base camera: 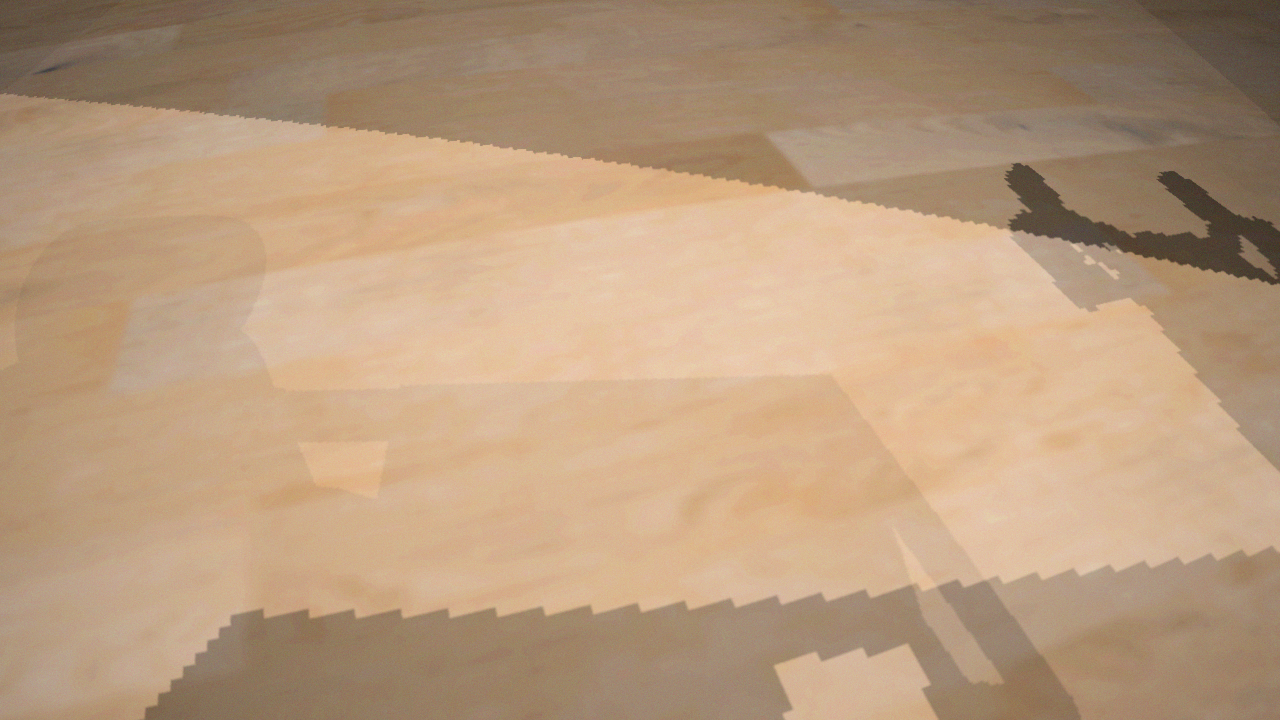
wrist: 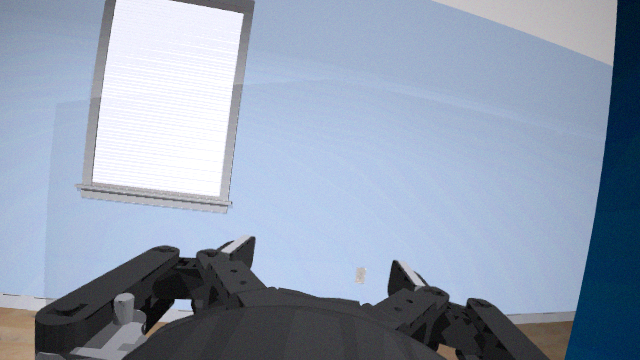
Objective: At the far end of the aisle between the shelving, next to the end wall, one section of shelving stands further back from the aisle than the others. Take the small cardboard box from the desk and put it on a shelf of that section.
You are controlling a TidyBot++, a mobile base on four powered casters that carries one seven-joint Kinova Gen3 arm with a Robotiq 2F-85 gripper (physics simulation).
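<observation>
My gripper is open and empty, with its two fingers wide apart in front of a light blue wall in the wrist view. A dark blue side panel of the shelving stands upright along the right edge of the wrist view; no shelf or opening of it shows. The small cardboard box and the desk do not show in either view. The section that stands further back cannot be made out.
A window with a grey frame is in the blue wall, with a small outlet plate lower down. The wood floor in the base camera view carries shadows, one of them shaped like open gripper fingers.
</observation>
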